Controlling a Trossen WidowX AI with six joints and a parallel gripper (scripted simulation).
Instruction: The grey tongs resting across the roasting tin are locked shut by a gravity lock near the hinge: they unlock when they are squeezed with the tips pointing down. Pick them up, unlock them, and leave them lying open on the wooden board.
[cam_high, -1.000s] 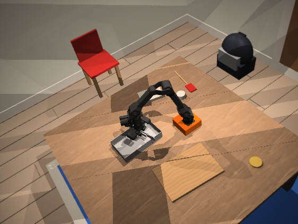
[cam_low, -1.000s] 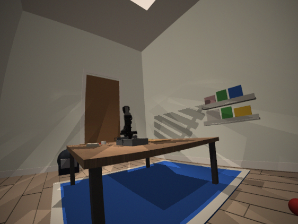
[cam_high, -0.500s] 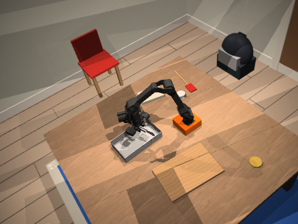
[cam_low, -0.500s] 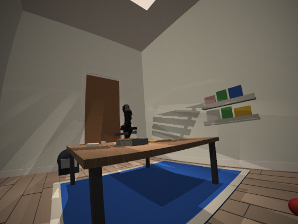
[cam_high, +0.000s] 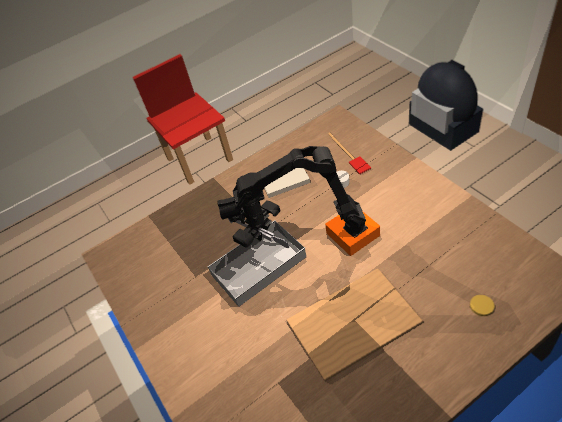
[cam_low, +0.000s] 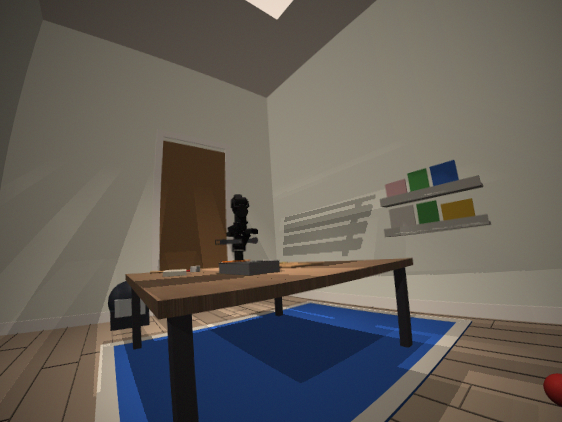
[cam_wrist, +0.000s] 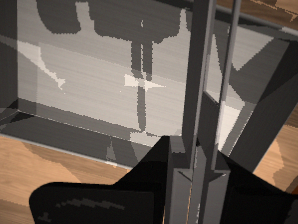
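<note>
Now: the wooden board 390 mm to the left of my gripper tip, 120 mm below it and 60 mm behind it. Also, from my gripper tip: grey roasting tin 100 mm below, 40 mm ahead; pale flat block 290 mm behind, 270 mm to the right, 110 mm below; white cylinder 450 mm behind, 110 mm below, 100 mm to the right.
</note>
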